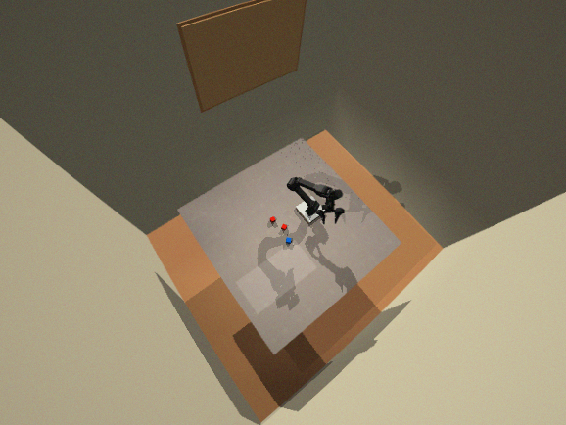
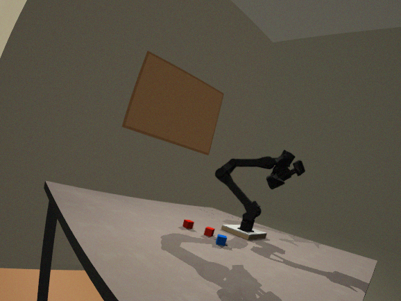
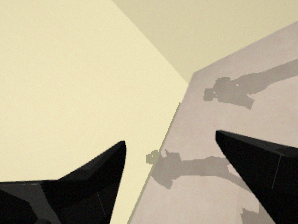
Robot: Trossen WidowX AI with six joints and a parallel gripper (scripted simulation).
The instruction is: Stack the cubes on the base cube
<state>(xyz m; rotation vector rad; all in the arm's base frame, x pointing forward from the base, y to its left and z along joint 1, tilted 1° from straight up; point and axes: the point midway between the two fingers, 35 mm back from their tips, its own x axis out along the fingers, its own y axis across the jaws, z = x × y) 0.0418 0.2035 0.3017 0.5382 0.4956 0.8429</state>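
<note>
Right now my gripper tip is 310 mm above the blue cube, 220 mm short of it and 110 mm to the left of it.
</note>
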